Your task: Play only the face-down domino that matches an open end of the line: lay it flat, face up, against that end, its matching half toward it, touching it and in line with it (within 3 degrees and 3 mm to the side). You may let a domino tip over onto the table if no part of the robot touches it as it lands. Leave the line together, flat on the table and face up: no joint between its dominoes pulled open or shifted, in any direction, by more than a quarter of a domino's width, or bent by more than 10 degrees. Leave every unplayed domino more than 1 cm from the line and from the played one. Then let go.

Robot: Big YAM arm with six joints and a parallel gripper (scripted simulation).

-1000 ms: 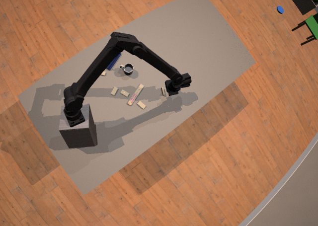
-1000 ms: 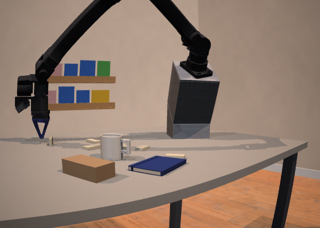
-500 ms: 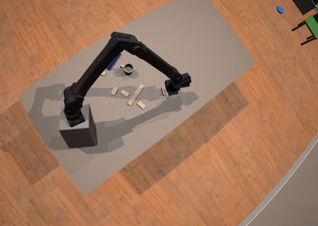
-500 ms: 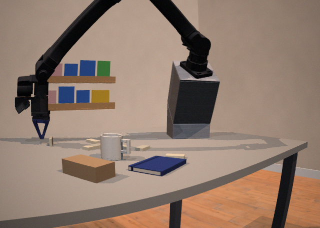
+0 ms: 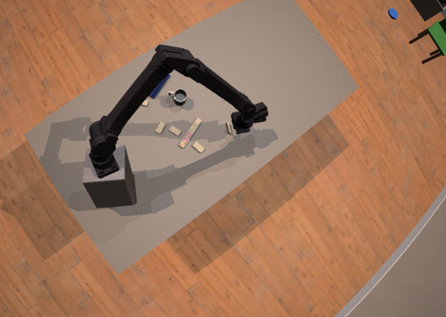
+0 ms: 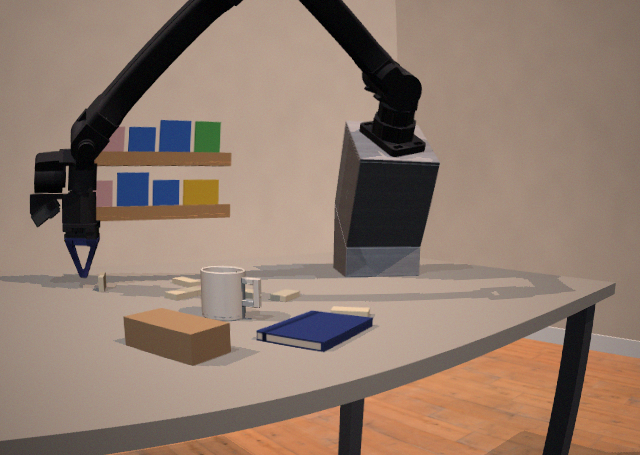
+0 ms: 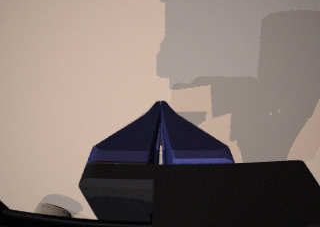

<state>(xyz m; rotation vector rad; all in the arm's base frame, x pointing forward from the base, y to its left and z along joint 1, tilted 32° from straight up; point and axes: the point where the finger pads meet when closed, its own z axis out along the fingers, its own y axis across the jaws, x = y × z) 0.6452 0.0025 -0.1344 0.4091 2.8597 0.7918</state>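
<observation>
The cream domino is 4 cm behind my hand, 2 cm below it and 1 cm to the left of it. From my hand the other things lie so: blue book (37 cm to the left, 27 cm behind, 2 cm below); then brown box (39 cm to the left, 8 cm behind, 1 cm below); then white mug (24 cm to the left, 20 cm behind).
</observation>
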